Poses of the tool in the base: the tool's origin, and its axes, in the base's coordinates. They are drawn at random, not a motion.
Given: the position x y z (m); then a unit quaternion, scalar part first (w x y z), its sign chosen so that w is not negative.
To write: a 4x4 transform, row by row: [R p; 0 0 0 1], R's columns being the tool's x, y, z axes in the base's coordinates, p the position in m. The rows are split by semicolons. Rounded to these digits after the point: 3 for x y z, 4 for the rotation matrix.
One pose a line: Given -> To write
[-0.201 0.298 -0.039 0.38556 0.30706 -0.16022 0.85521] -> -0.5141 -0.7579 0.4017 -0.201; 0.5611 -0.6513 -0.5108 0.298; 0.6488 -0.0373 0.7601 -0.039; 0 0 0 1
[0.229 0.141 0.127 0.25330 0.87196 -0.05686 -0.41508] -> 0.6490 0.1111 -0.7527 0.229; -0.3094 -0.8652 -0.3945 0.141; -0.6951 0.4889 -0.5271 0.127; 0 0 0 1
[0.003 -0.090 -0.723 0.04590 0.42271 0.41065 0.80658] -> -0.6384 0.2731 0.7196 0.003; 0.4212 -0.6585 0.6236 -0.090; 0.6442 0.7013 0.3054 -0.723; 0 0 0 1
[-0.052 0.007 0.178 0.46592 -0.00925 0.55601 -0.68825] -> -0.5657 0.6311 0.5308 -0.052; -0.6516 0.0525 -0.7567 0.007; -0.5054 -0.7740 0.3815 0.178; 0 0 0 1
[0.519 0.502 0.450 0.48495 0.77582 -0.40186 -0.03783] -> 0.6742 -0.5869 -0.4485 0.519; -0.6602 -0.2067 -0.7221 0.502; 0.3311 0.7829 -0.5268 0.450; 0 0 0 1
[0.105 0.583 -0.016 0.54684 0.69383 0.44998 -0.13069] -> 0.5609 0.7674 0.3108 0.105; 0.4815 0.0030 -0.8764 0.583; -0.6735 0.6412 -0.3678 -0.016; 0 0 0 1
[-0.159 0.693 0.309 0.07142 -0.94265 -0.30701 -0.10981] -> 0.7874 0.5945 0.1632 -0.159; 0.5631 -0.8013 0.2021 0.693; 0.2509 -0.0672 -0.9657 0.309; 0 0 0 1
